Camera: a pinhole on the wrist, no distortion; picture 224 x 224 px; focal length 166.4 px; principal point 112.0 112.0 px. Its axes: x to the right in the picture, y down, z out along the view. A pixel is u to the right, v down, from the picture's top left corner.
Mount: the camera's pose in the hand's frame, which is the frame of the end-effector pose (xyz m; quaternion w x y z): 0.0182 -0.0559 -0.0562 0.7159 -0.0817 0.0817 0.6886
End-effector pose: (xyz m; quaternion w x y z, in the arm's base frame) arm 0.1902 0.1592 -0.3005 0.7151 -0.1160 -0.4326 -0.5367
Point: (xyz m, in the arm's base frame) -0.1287 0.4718 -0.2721
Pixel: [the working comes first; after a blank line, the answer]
In the camera's frame: -0.1926 0.2160 0.3951

30.9 203.0
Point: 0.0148 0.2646 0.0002
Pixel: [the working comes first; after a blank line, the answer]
In the camera's frame: -0.0502 -0.1265 0.3876

90.4 57.7
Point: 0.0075 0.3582 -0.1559
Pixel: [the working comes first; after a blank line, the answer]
In the camera's frame: -0.0653 0.0517 0.3532

81.2 136.4
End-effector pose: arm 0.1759 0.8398 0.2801 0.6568 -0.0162 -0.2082 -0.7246
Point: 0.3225 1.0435 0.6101
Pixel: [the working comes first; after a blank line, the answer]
In the camera's frame: 0.1772 0.1416 0.4396

179.1 165.6
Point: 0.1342 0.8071 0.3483
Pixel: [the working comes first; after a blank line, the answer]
In the camera's frame: 0.0100 -0.0377 0.1238

125.5 61.2
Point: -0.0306 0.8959 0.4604
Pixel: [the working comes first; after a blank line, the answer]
In the camera's frame: -0.1580 -0.0155 0.2612

11.3 102.1
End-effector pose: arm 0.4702 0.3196 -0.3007 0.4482 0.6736 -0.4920 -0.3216
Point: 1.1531 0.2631 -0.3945
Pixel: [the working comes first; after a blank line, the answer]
In the camera's frame: -0.1506 -0.2542 -0.5379

behind the camera
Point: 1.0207 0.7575 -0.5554
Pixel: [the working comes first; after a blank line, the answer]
In the camera's frame: -0.3294 0.2516 -0.5400

behind the camera
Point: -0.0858 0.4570 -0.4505
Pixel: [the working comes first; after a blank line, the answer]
In the camera's frame: -0.0336 0.3234 0.5704

102.2 206.3
